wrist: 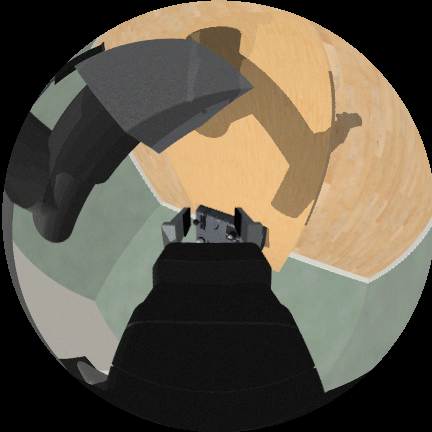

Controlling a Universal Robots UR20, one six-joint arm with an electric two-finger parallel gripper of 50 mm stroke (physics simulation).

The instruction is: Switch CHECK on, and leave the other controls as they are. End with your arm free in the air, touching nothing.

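Pixels of known places: gripper, between the fingertips: (211, 215); arm's base, origin of its link: (114, 108).
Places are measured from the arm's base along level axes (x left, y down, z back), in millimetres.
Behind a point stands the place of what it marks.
Note:
A dark grey control panel (215, 226) @(z -838, x -74, y 206 mm) stands on the wooden table, small in the wrist view, seen between and beyond the fingers. Small knobs and dark marks show on its face, but they are too small to read, so I cannot tell which control is CHECK or how it is set. The panel's lower part is hidden behind the black gripper body. My gripper (211, 215) @(z -183, x 265, y -67 mm) is open, its two fingers apart with no object held between them. It appears to be in the air, some way from the panel.
The light wooden table (215, 170) @(z -452, x -44, y 318 mm) carries the arm's shadow. A large dark grey block (160, 80) @(z -11, x 160, y 21 mm) is at the upper left, with the black arm links (75, 150) @(z -34, x 74, y -126 mm) beside it. A wooden floor (380, 200) lies to the right, and green walls (320, 310) stand around.

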